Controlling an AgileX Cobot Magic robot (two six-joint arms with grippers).
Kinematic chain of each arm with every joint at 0, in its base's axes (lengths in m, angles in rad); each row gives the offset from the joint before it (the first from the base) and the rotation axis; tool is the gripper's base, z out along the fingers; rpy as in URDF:
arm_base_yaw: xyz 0 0 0.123 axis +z
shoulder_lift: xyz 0 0 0 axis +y
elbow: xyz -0.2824 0 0.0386 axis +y
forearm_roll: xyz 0.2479 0 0.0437 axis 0.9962 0 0.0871
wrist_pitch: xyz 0 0 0 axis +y
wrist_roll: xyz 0.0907 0 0.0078 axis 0.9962 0 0.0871
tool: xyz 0 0 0 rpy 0 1.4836 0
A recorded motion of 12 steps. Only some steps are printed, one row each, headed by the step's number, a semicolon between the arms.
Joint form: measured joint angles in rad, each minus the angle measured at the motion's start. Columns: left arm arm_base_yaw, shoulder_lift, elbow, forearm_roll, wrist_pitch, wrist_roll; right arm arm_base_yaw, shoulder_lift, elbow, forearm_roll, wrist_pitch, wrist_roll.
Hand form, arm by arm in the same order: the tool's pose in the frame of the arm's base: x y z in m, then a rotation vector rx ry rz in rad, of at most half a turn. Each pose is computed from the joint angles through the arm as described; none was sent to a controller.
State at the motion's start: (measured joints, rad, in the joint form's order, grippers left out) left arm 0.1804 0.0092 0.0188 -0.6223 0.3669 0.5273; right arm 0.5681 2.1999 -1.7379 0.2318 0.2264 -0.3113
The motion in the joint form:
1: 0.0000 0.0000 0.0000 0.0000 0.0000 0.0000; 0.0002 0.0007 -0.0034 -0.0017 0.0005 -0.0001
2: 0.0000 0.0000 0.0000 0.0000 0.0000 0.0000; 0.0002 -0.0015 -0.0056 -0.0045 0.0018 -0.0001
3: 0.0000 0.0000 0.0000 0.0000 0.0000 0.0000; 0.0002 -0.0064 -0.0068 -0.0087 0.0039 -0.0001
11: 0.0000 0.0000 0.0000 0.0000 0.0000 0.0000; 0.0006 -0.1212 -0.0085 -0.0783 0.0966 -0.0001
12: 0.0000 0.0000 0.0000 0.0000 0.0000 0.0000; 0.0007 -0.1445 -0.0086 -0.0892 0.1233 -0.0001
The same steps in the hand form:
1: 0.0559 -0.0092 0.1794 -0.0707 1.8087 -0.1075; 0.4310 0.2808 0.2068 -0.7304 2.0562 0.3310
2: 0.0559 -0.0092 0.1794 -0.0707 1.8087 -0.1075; 0.4311 0.2808 0.2086 -0.7321 2.0522 0.3295
3: 0.0559 -0.0092 0.1794 -0.0707 1.8087 -0.1075; 0.4307 0.2805 0.2113 -0.7349 2.0467 0.3273
11: 0.0559 -0.0092 0.1794 -0.0707 1.8087 -0.1075; 0.4159 0.2711 0.2627 -0.7980 1.9946 0.2877
12: 0.0559 -0.0092 0.1794 -0.0707 1.8087 -0.1075; 0.4119 0.2686 0.2721 -0.8107 1.9927 0.2807

